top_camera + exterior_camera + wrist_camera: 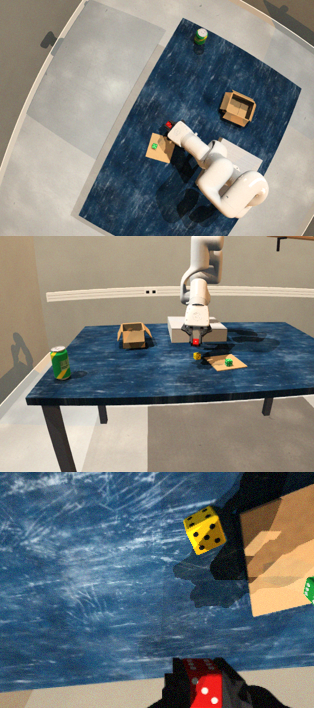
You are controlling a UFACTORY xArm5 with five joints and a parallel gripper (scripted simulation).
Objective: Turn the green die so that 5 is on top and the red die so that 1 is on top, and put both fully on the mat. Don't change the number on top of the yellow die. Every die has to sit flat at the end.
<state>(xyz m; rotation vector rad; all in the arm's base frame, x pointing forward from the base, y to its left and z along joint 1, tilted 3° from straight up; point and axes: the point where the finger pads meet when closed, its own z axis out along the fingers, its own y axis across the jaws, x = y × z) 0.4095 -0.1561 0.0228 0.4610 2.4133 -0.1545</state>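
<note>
Now: hand 10 cm above the yellow die, 6 cm past it and 3 cm to the right of it. Also, from my hand: red die (1 cm below); then mat (14 cm to the left, 11 cm below); then green die (13 cm to the left, 9 cm below, 4 cm ahead).
</note>
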